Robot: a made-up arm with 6 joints.
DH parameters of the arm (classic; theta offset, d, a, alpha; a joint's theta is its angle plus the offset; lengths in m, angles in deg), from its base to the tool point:
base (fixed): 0 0 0 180
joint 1: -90 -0.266 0.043 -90
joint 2: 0 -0.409 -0.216 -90
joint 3: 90 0.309 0.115 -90
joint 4: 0 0.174 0.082 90
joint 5: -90 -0.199 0.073 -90
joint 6: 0 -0.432 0.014 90
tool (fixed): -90 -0.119 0 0
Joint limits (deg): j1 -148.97..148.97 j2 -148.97..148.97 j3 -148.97..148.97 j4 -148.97..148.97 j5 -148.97..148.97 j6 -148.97..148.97
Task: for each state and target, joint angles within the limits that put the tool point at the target. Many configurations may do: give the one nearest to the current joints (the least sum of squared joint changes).
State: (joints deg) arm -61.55 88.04 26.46 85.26 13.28 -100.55
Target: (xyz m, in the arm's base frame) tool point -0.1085 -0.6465 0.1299
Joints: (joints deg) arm -33.72 100.34 31.43 86.45 23.92 -103.37
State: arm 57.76 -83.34 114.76 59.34 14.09 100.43
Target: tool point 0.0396 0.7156 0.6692
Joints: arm 47.45 -65.46 128.26 87.82 36.32 98.39
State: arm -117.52 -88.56 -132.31 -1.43 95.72 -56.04
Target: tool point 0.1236 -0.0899 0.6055
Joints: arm -112.86 -71.06 -142.92 25.16 77.75 -43.31
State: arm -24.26 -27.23 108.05 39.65 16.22 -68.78
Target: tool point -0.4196 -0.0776 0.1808
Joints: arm -41.73 -70.19 110.65 13.00 -21.13 -50.96
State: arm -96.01 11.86 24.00 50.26 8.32 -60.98
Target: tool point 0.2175 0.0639 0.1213
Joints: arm -118.45 52.14 21.35 12.10 -22.76 -44.11
